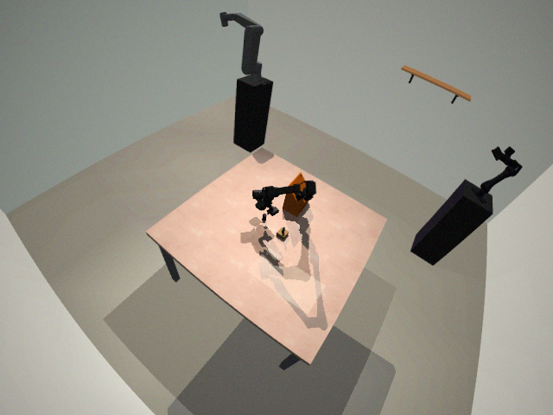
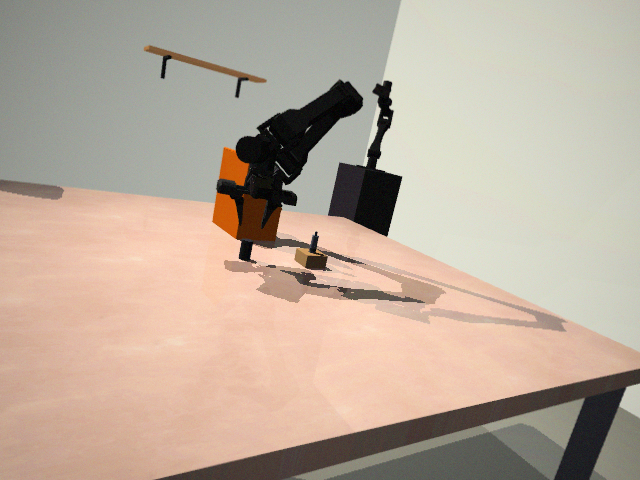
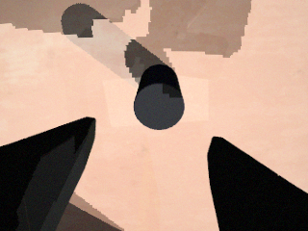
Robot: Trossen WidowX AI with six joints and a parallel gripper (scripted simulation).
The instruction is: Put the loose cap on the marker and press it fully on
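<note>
Now: the dark cap 60 mm below my gripper tip. The rest, counted from my gripper tip: tan holder block: 170 mm to the left, 70 mm below, 20 mm ahead.
</note>
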